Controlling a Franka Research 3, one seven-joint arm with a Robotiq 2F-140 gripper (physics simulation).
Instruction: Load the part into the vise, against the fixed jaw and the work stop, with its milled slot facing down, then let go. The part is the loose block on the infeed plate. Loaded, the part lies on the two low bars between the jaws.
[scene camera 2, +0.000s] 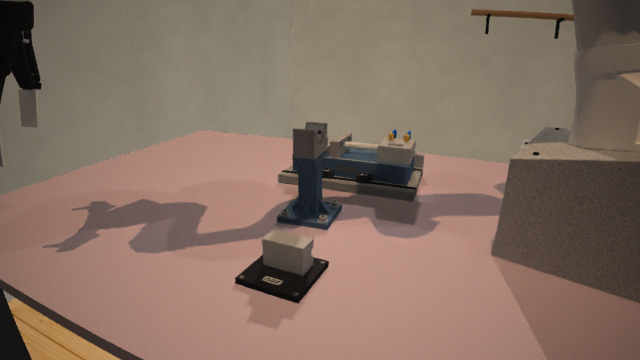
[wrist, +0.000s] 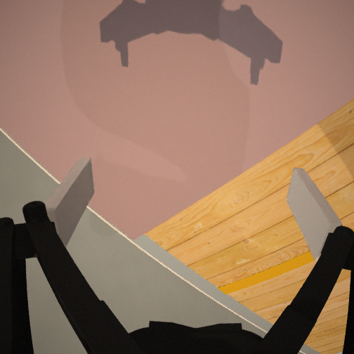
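Observation:
The part (scene camera 2: 287, 252) is a grey block resting on the black infeed plate (scene camera 2: 255, 281) in the front middle of the scene view. A small notch shows at its right edge; the rest of the slot is hidden. The vise (scene camera 2: 367, 169), with a blue body and grey jaws, stands farther back, partly behind a post. Its low bars and work stop cannot be made out. My gripper (scene camera 2: 14, 127) (wrist: 192, 179) is open and empty, high at the far left of the scene view, well away from the part. The part and vise do not show in the wrist view.
A blue post (scene camera 2: 310, 182) with a grey notched head stands between the infeed plate and the vise. The arm's grey pedestal (scene camera 2: 565, 215) is at the right. The pink table (scene camera 2: 165, 310) (wrist: 165, 125) ends above a wooden floor (scene camera 2: 50, 335) (wrist: 240, 215).

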